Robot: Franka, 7 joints.
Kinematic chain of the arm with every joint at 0, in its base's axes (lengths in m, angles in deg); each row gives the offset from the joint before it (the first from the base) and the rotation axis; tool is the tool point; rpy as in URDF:
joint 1: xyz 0 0 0.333 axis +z
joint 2: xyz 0 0 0 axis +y
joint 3: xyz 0 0 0.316 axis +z
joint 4: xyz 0.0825 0 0 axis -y
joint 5: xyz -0.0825 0 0.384 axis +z
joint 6: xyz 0 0 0 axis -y
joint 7: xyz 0.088 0 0 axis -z
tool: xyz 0 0 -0.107 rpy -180 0 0
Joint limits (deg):
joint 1: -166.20..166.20
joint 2: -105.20..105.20
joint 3: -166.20..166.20
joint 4: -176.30..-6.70
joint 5: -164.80..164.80
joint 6: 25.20..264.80
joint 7: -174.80..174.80
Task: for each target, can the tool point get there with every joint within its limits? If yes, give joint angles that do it. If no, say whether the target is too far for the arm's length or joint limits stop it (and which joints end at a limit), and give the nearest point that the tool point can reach.
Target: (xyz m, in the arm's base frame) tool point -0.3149 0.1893 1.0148
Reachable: yes | joints 108.69 4.60 23.54 -43.52 101.05 70.11 46.06
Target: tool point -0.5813 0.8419 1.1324
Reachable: no: too far | nearest point -0.3841 0.5563 0.8612 | short by 0.440 m
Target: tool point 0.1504 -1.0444 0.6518
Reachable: no: too far | nearest point 0.1171 -0.8128 0.5811 | short by 0.244 m
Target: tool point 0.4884 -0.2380 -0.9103
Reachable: no: too far | nearest point 0.3664 -0.1785 -0.3460 | short by 0.580 m
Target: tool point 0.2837 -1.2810 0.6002
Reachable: no: too far | nearest point 0.1818 -0.8208 0.5042 | short by 0.481 m
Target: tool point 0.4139 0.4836 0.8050
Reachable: yes | joints 84.31 66.25 -127.40 -44.78 30.37 100.68 15.04
